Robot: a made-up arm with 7 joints. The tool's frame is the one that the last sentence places. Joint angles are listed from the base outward.
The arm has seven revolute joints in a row. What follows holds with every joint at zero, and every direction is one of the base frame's.
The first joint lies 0.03 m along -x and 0.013 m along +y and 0.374 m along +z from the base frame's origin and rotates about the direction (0, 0.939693, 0.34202).
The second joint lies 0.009 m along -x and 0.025 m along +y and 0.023 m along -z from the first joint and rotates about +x.
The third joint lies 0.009 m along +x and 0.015 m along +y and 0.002 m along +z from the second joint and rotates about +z.
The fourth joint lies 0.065 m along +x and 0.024 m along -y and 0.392 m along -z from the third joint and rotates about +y.
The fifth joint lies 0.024 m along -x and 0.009 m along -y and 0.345 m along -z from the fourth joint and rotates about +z.
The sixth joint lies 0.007 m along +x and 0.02 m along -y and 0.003 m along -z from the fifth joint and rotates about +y.
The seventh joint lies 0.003 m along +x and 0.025 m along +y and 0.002 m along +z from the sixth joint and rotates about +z.
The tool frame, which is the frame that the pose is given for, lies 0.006 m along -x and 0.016 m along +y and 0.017 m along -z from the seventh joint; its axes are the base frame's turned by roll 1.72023, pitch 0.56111 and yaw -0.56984 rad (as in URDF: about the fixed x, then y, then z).
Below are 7 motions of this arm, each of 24 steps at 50 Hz.
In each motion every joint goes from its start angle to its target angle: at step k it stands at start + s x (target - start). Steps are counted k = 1, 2, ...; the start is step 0. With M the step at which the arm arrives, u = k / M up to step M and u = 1 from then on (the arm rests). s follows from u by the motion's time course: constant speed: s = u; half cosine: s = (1 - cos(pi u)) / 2; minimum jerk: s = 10 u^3 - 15 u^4 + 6 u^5.
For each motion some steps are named. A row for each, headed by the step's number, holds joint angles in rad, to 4 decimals.
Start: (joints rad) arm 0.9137 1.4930 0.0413 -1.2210 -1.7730 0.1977 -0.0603
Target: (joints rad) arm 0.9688 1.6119 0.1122 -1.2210 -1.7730 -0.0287 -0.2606
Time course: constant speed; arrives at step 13
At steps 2, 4, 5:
2: 0.9222 1.5113 0.0522 -1.2210 -1.7730 0.1629 -0.0911
4: 0.9307 1.5296 0.0631 -1.2210 -1.7730 0.1280 -0.1219
5: 0.9349 1.5387 0.0686 -1.2210 -1.7730 0.1106 -0.1373

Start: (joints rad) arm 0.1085 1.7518 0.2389 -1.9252 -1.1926 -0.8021 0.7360
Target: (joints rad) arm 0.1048 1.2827 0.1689 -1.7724 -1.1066 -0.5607 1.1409
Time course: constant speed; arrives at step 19
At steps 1, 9, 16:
1: 0.1083 1.7271 0.2352 -1.9172 -1.1881 -0.7894 0.7573
9: 0.1067 1.5296 0.2057 -1.8528 -1.1519 -0.6878 0.9278
16: 0.1054 1.3568 0.1800 -1.7965 -1.1202 -0.5988 1.0770

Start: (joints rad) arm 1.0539 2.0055 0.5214 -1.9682 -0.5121 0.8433 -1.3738
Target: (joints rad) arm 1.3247 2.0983 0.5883 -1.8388 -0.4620 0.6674 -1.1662
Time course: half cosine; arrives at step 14
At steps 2, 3, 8, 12, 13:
2: 1.0673 2.0101 0.5247 -1.9618 -0.5096 0.8346 -1.3635
3: 1.0834 2.0156 0.5287 -1.9541 -0.5066 0.8241 -1.3512
8: 1.2194 2.0622 0.5623 -1.8891 -0.4815 0.7358 -1.2469
12: 1.3113 2.0937 0.5850 -1.8452 -0.4645 0.6761 -1.1765
13: 1.3213 2.0971 0.5875 -1.8404 -0.4626 0.6696 -1.1688

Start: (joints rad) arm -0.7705 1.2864 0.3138 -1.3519 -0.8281 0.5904 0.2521
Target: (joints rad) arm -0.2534 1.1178 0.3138 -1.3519 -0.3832 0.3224 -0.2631
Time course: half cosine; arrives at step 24
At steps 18, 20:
18: -0.3291 1.1425 0.3138 -1.3519 -0.4484 0.3616 -0.1877
20: -0.2880 1.1291 0.3138 -1.3519 -0.4130 0.3404 -0.2286

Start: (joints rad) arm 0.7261 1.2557 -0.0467 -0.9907 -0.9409 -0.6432 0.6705
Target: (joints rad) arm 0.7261 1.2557 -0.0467 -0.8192 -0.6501 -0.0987 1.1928
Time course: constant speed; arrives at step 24
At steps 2, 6, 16, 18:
2: 0.7261 1.2557 -0.0467 -0.9764 -0.9167 -0.5978 0.7140
6: 0.7261 1.2557 -0.0467 -0.9478 -0.8682 -0.5071 0.8011
16: 0.7261 1.2557 -0.0467 -0.8764 -0.7470 -0.2802 1.0187
18: 0.7261 1.2557 -0.0467 -0.8621 -0.7228 -0.2348 1.0622

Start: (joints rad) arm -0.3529 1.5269 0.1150 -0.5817 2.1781 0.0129 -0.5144
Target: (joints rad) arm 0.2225 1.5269 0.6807 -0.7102 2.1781 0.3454 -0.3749
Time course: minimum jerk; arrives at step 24
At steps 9, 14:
9: -0.1945 1.5269 0.2707 -0.6171 2.1781 0.1044 -0.4760
14: 0.0231 1.5269 0.4846 -0.6657 2.1781 0.2301 -0.4233

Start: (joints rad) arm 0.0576 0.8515 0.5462 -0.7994 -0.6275 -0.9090 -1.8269
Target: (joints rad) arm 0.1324 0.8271 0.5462 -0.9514 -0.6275 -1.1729 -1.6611
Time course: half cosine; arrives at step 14
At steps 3, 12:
3: 0.0658 0.8488 0.5462 -0.8160 -0.6275 -0.9378 -1.8088
12: 0.1287 0.8283 0.5462 -0.9439 -0.6275 -1.1598 -1.6693

